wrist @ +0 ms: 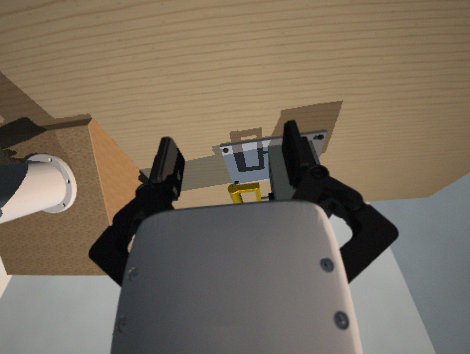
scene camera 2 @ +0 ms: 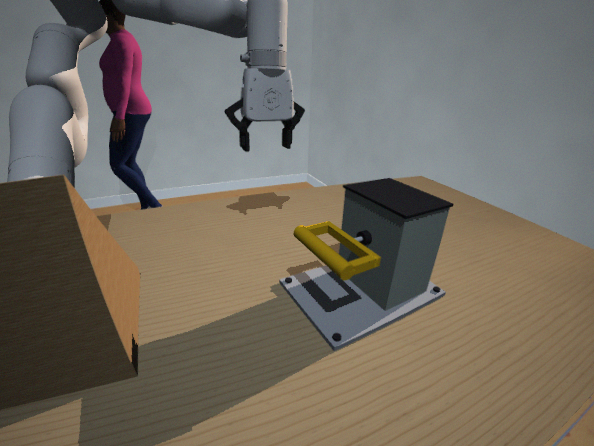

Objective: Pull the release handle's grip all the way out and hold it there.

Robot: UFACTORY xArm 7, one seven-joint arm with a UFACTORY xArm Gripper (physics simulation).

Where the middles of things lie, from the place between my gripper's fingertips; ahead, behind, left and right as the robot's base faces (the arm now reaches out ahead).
Labels:
Now: the grey base plate [scene camera 2: 342, 313] 28 cm to the right of my hand, 19 cm below it and 7 cm ahead of it.

